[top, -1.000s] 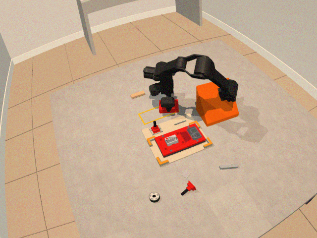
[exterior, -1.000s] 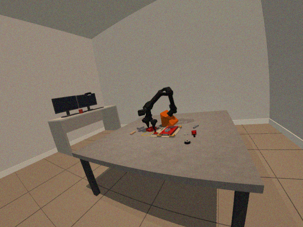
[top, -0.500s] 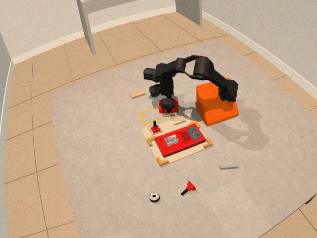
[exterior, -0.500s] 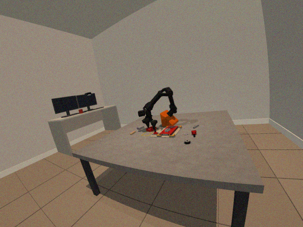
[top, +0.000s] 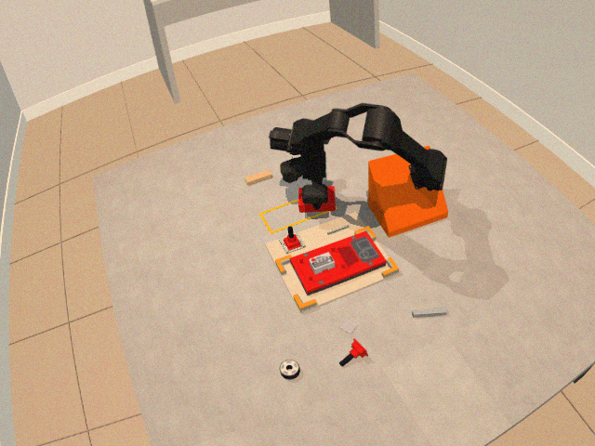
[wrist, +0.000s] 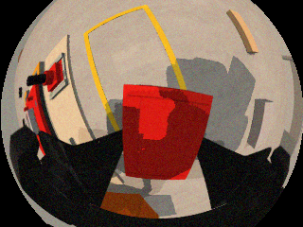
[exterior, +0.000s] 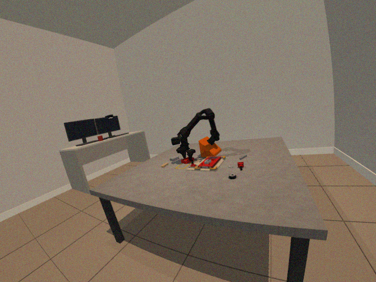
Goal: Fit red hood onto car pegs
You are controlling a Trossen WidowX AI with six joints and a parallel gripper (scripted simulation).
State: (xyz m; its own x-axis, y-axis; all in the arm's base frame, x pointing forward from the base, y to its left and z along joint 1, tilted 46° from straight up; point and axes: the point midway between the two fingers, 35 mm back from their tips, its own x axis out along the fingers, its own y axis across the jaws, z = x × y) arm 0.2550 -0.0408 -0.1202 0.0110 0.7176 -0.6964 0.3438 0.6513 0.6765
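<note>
Right now the light engine block is 7 cm ahead of my gripper tip, 23 cm to the left of it and 1 cm above it. Also, from my gripper tip: wheel 23 cm ahead, 45 cm to the left; red hood right at my gripper tip; tan block 12 cm ahead, 16 cm to the right.
</note>
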